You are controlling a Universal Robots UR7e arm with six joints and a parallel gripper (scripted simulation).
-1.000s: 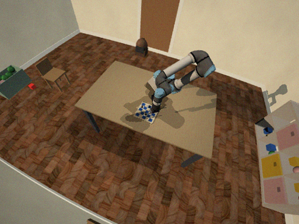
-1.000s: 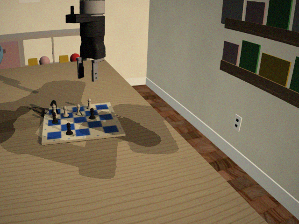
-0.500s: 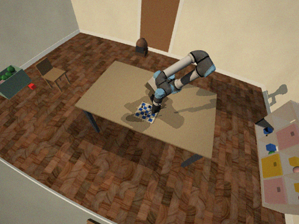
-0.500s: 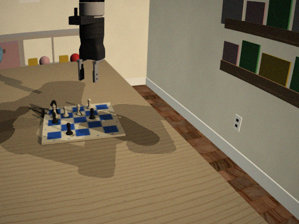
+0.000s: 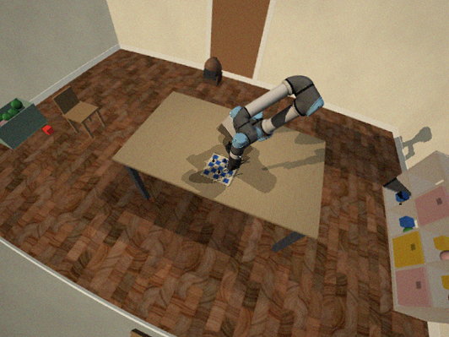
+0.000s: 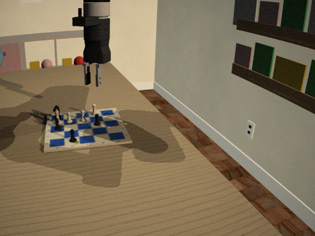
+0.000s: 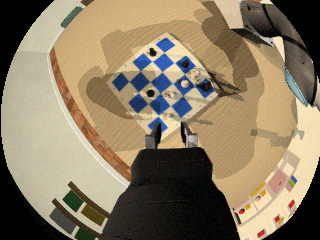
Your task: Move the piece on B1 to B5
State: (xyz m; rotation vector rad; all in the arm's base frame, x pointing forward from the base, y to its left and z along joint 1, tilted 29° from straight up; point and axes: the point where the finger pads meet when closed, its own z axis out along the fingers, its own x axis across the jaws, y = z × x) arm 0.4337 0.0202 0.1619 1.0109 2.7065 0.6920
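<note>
The blue-and-white chessboard is 11 cm below my hand, 8 cm to the right of it and 4 cm behind it. Round my hand: tall black piece (12 cm behind, 9 cm below, 1 cm to the right).
</note>
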